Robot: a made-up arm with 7 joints.
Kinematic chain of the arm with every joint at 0, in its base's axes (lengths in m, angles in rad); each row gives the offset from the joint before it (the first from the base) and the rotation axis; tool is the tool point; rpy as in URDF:
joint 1: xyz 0 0 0.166 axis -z
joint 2: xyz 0 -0.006 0.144 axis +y
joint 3: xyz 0 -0.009 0.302 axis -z
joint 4: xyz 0 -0.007 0.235 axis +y
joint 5: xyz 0 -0.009 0.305 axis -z
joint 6: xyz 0 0 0.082 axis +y
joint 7: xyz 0 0 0.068 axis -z
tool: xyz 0 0 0 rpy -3.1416 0 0
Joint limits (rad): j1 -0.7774..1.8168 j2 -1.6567..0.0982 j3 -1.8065..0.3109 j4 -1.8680..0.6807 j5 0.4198..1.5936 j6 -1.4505..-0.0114 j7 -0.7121..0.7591
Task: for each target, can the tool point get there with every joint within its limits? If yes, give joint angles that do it. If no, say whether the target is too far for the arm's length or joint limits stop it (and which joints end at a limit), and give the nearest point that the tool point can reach.
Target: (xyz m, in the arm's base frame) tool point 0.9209 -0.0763 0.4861
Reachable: no: joint limits stop it (at a limit: joint 1, joint 2, joint 3, joint 4, joint 5, joint 6) | nearest point 0.4155 -0.2002 0.6997 | short by 0.562 m
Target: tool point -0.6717 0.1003 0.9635
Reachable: yes | joints 0.3742 -0.7694 -1.5867 -0.2165 0.6700 -1.1762 0.3987
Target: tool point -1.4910 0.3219 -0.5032
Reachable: no: too far | nearest point -0.8750 0.1889 -0.0149 | short by 0.797 m
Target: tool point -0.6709 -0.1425 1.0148
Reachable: yes | joints -0.1386 -0.7259 -0.8772 -0.0894 1.1154 -0.4822 -0.1860
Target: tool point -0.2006 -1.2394 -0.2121
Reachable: no: too far | nearest point -0.2927 -0.7777 0.0454 | short by 0.537 m
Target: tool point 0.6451 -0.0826 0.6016
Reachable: no: joint limits stop it (at a limit: joint 1, joint 2, joint 3, joint 4, joint 5, joint 6) | nearest point 0.4155 -0.2002 0.6997 | short by 0.276 m
